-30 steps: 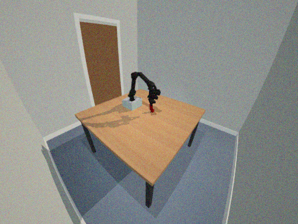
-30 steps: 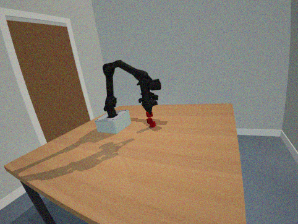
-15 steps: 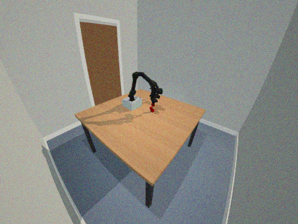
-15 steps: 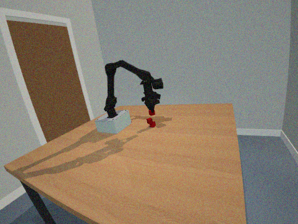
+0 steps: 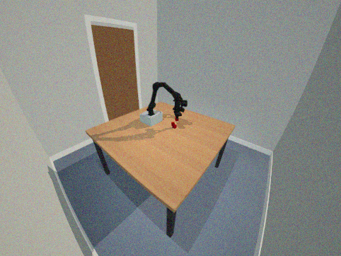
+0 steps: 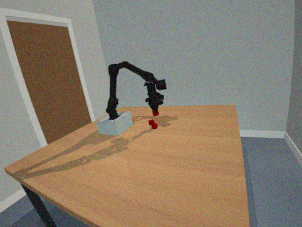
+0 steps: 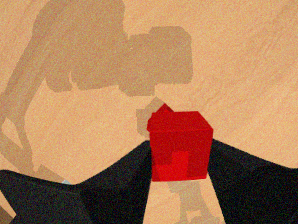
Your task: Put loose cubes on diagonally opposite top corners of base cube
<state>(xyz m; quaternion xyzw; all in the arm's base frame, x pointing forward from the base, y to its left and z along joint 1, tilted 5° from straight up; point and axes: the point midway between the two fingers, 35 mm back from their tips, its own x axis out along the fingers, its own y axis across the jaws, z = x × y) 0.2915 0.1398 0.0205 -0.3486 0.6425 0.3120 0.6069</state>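
Right now my gripper tip is 70 mm above the red cube, 30 mm to the left of it and 20 mm past it.
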